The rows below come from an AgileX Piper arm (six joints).
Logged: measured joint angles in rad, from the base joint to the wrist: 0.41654, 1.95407, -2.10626, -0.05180, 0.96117, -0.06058; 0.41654, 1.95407, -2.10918, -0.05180, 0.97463, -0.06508; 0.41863, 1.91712, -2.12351, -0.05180, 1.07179, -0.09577; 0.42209, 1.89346, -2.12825, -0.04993, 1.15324, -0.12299; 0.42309, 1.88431, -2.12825, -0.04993, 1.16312, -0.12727; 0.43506, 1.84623, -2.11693, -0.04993, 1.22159, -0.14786; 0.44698, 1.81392, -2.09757, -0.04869, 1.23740, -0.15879; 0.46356, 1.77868, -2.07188, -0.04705, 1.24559, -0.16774; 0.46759, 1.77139, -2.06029, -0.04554, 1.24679, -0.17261; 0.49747, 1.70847, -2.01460, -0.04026, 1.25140, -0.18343; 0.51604, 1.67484, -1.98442, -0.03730, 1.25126, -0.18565; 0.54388, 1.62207, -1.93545, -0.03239, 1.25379, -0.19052; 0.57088, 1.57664, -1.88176, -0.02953, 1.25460, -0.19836; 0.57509, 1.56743, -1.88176, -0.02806, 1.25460, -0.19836; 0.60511, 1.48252, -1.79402, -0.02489, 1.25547, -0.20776; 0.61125, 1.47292, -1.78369, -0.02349, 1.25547, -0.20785; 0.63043, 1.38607, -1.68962, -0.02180, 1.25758, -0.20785; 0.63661, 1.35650, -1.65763, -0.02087, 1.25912, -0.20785
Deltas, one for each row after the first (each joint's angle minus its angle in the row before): 0.00000, 0.00000, -0.00292, 0.00000, 0.01346, -0.00450; 0.00209, -0.03695, -0.01433, 0.00000, 0.09716, -0.03069; 0.00346, -0.02366, -0.00474, 0.00187, 0.08145, -0.02722; 0.00100, -0.00915, 0.00000, 0.00000, 0.00988, -0.00428; 0.01197, -0.03808, 0.01132, 0.00000, 0.05847, -0.02059; 0.01192, -0.03231, 0.01936, 0.00124, 0.01581, -0.01093; 0.01658, -0.03524, 0.02569, 0.00164, 0.00819, -0.00895; 0.00403, -0.00729, 0.01159, 0.00151, 0.00120, -0.00487; 0.02988, -0.06292, 0.04569, 0.00528, 0.00461, -0.01082; 0.01857, -0.03363, 0.03018, 0.00296, -0.00014, -0.00222; 0.02784, -0.05277, 0.04897, 0.00491, 0.00253, -0.00487; 0.02700, -0.04543, 0.05369, 0.00286, 0.00081, -0.00784; 0.00421, -0.00921, 0.00000, 0.00147, 0.00000, 0.00000; 0.03002, -0.08491, 0.08774, 0.00317, 0.00087, -0.00940; 0.00614, -0.00960, 0.01033, 0.00140, 0.00000, -0.00009; 0.01918, -0.08685, 0.09407, 0.00169, 0.00211, 0.00000; 0.00618, -0.02957, 0.03199, 0.00093, 0.00154, 0.00000
